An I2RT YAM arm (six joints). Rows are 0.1 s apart.
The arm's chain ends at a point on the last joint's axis. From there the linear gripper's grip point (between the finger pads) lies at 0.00 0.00 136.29 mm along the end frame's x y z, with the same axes.
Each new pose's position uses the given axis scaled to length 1; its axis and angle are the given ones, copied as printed.
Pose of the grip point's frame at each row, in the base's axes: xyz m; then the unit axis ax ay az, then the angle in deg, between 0 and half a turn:
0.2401 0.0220 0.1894 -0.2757 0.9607 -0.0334 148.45
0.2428 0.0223 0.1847 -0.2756 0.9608 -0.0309 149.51
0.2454 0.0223 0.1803 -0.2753 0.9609 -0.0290 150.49
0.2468 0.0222 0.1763 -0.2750 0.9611 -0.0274 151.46
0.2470 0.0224 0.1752 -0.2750 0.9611 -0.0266 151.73
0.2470 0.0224 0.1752 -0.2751 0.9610 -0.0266 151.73
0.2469 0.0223 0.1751 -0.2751 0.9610 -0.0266 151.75
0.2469 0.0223 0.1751 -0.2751 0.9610 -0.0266 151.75
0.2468 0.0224 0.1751 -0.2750 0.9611 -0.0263 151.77
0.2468 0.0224 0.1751 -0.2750 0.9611 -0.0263 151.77
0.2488 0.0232 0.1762 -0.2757 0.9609 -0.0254 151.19
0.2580 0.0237 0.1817 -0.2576 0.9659 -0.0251 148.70
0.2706 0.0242 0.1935 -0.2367 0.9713 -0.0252 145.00
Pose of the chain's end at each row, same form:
0.1693 0.0104 0.3053 -0.2757 0.9607 -0.0334 148.45
0.1742 0.0108 0.3019 -0.2756 0.9608 -0.0309 149.51
0.1789 0.0109 0.2987 -0.2753 0.9609 -0.0290 150.49
0.1823 0.0110 0.2958 -0.2750 0.9611 -0.0274 151.46
0.1831 0.0112 0.2951 -0.2750 0.9611 -0.0266 151.73
0.1831 0.0112 0.2951 -0.2751 0.9610 -0.0266 151.73
0.1830 0.0111 0.2950 -0.2751 0.9610 -0.0266 151.75
0.1830 0.0111 0.2950 -0.2751 0.9610 -0.0266 151.75
0.1830 0.0112 0.2950 -0.2750 0.9611 -0.0263 151.77
0.1830 0.0112 0.2950 -0.2750 0.9611 -0.0263 151.77
0.1839 0.0113 0.2955 -0.2757 0.9609 -0.0254 151.19
0.1880 0.0116 0.2980 -0.2576 0.9659 -0.0251 148.70
0.1932 0.0118 0.3050 -0.2367 0.9713 -0.0252 145.00

